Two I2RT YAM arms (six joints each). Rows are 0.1 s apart.
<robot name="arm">
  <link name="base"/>
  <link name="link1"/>
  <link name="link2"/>
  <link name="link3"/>
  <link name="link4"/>
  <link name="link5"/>
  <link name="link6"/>
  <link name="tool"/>
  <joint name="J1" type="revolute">
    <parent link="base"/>
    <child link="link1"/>
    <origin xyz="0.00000 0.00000 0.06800" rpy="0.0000 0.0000 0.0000"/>
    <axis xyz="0 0 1"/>
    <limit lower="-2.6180" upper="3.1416"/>
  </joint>
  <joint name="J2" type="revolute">
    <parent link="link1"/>
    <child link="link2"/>
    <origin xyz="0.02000 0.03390 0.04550" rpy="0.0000 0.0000 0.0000"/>
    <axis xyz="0 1 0"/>
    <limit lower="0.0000" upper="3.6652"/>
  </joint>
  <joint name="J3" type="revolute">
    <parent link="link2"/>
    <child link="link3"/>
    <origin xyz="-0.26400 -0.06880 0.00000" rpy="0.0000 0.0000 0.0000"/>
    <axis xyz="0 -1 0"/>
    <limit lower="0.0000" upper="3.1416"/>
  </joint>
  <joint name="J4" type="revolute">
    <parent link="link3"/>
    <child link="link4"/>
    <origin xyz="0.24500 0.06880 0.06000" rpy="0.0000 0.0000 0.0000"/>
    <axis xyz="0 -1 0"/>
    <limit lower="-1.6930" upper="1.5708"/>
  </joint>
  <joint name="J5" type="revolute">
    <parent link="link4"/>
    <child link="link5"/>
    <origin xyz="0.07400 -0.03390 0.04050" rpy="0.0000 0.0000 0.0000"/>
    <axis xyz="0 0 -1"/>
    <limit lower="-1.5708" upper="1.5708"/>
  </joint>
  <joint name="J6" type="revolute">
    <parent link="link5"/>
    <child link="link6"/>
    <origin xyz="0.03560 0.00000 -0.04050" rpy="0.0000 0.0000 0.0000"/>
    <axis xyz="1 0 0"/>
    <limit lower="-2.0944" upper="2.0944"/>
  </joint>
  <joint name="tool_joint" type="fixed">
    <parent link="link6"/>
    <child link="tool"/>
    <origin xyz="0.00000 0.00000 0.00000" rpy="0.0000 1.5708 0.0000"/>
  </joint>
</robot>
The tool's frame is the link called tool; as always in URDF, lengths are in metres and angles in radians.
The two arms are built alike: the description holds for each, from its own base.
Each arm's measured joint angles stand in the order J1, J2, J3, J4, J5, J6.
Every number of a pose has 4 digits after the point.
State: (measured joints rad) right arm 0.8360 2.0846 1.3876 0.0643 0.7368 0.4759; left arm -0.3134 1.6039 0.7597 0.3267 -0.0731 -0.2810
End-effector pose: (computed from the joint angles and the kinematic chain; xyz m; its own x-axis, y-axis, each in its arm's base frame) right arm 0.3242 0.3231 0.1728 -0.4377 0.0217 -0.8989 0.0161 0.9997 0.0163; left arm 0.3162 -0.0997 0.1799 -0.5207 -0.1220 -0.8450 0.1069 0.9726 -0.2063
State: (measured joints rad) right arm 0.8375 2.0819 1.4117 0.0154 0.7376 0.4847; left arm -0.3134 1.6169 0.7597 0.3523 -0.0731 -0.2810
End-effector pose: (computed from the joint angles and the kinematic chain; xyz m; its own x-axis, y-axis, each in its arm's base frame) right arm 0.3243 0.3243 0.1775 -0.4505 0.0151 -0.8926 0.0193 0.9998 0.0072; left arm 0.3183 -0.1004 0.1783 -0.5105 -0.1253 -0.8507 0.1094 0.9718 -0.2088
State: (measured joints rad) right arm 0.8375 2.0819 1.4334 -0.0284 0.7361 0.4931; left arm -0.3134 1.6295 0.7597 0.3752 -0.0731 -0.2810
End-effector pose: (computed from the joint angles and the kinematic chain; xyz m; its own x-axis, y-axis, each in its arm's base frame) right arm 0.3249 0.3249 0.1807 -0.4641 0.0089 -0.8857 0.0220 0.9998 -0.0015; left arm 0.3202 -0.1010 0.1765 -0.5022 -0.1280 -0.8552 0.1114 0.9712 -0.2108
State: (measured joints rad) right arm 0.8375 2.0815 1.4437 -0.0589 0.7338 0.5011; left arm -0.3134 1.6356 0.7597 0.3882 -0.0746 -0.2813
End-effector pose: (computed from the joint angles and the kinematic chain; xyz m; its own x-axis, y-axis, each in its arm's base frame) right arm 0.3247 0.3248 0.1817 -0.4766 0.0040 -0.8791 0.0239 0.9997 -0.0085; left arm 0.3212 -0.1013 0.1759 -0.4962 -0.1302 -0.8584 0.1114 0.9710 -0.2117
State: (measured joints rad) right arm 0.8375 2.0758 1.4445 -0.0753 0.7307 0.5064; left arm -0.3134 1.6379 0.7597 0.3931 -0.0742 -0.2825
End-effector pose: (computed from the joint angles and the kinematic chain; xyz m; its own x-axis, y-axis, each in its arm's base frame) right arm 0.3238 0.3239 0.1831 -0.4836 0.0028 -0.8753 0.0240 0.9997 -0.0100; left arm 0.3216 -0.1014 0.1756 -0.4943 -0.1320 -0.8592 0.1117 0.9706 -0.2134
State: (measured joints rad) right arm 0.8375 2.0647 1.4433 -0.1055 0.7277 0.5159; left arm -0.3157 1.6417 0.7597 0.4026 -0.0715 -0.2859
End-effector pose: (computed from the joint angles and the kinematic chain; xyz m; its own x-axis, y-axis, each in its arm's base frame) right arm 0.3218 0.3218 0.1853 -0.4965 -0.0008 -0.8680 0.0262 0.9995 -0.0159; left arm 0.3220 -0.1025 0.1753 -0.4910 -0.1356 -0.8605 0.1157 0.9689 -0.2186
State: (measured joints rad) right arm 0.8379 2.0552 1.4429 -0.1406 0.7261 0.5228; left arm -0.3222 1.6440 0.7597 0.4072 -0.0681 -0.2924
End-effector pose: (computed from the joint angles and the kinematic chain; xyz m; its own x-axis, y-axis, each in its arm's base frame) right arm 0.3195 0.3196 0.1866 -0.5120 -0.0107 -0.8589 0.0277 0.9992 -0.0290; left arm 0.3217 -0.1048 0.1750 -0.4916 -0.1391 -0.8596 0.1221 0.9664 -0.2261
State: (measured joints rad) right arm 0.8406 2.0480 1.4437 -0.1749 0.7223 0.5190; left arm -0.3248 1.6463 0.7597 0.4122 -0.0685 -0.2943
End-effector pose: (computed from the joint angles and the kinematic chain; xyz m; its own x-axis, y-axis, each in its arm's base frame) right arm 0.3168 0.3185 0.1874 -0.5286 -0.0326 -0.8482 0.0195 0.9985 -0.0505; left arm 0.3218 -0.1058 0.1748 -0.4899 -0.1404 -0.8604 0.1239 0.9657 -0.2281
